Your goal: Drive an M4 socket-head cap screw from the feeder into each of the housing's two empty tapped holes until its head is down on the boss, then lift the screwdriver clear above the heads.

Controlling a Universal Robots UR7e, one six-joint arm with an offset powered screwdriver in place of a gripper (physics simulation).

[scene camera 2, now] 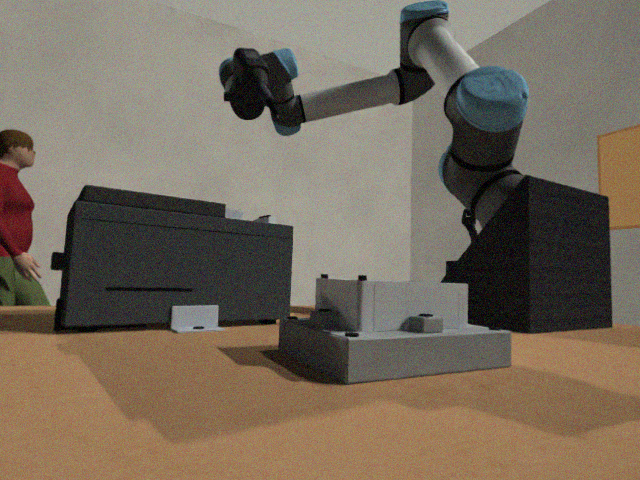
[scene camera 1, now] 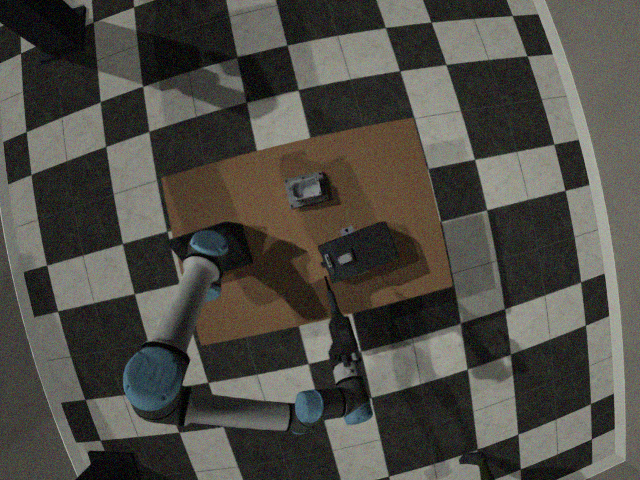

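The grey housing [scene camera 1: 291,200] [scene camera 2: 429,352] sits on the wooden table. In the scene camera 2 view, two small black screw heads [scene camera 2: 324,276] [scene camera 2: 362,277] stand at one end of its raised wall, and dark round spots show on its lower flange. Which holes are empty cannot be made out. The dark feeder [scene camera 1: 369,248] [scene camera 2: 178,263] stands apart from the housing. My screwdriver [scene camera 1: 326,279] [scene camera 2: 248,85] is off the feeder's end, high above the table, well away from the housing. Its thin tip is too small to show whether it holds a screw.
A small pale bracket [scene camera 1: 347,230] [scene camera 2: 194,316] stands against the feeder's side facing the housing. The arm's black pedestal [scene camera 1: 238,245] [scene camera 2: 568,258] stands at another side of the table [scene camera 1: 382,155] [scene camera 2: 320,439]. A person in red [scene camera 2: 15,206] stands beyond the table.
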